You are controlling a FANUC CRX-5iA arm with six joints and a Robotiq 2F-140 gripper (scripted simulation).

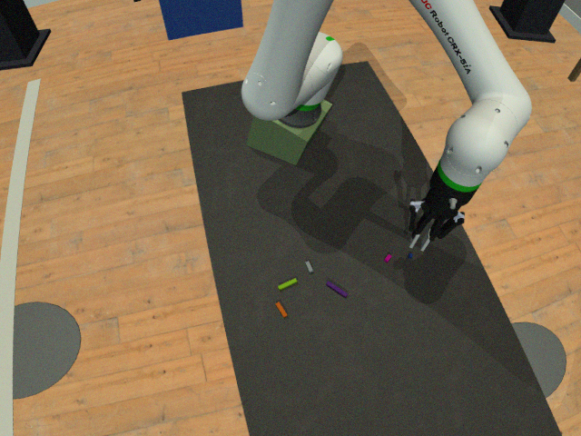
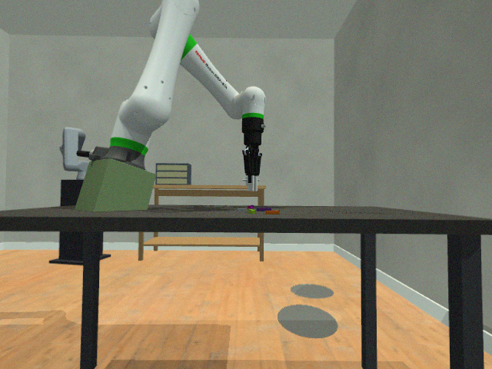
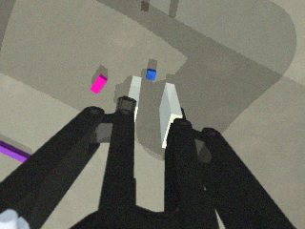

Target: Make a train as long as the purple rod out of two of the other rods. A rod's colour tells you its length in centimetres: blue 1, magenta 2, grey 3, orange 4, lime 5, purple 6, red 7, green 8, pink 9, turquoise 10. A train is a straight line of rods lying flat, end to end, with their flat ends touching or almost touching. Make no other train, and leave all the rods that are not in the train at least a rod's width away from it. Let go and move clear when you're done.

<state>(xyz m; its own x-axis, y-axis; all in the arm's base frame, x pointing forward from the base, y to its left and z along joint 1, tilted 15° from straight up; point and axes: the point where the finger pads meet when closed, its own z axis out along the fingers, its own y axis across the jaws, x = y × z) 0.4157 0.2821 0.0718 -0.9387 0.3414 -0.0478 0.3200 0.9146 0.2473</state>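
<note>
Right now my hand is 100 mm above the blue rod. Round my hand: magenta rod 60 mm to the right, 100 mm below; then grey rod 20 mm ahead, 270 mm to the right, 100 mm below; then purple rod 80 mm ahead, 210 mm to the right, 100 mm below.
</note>
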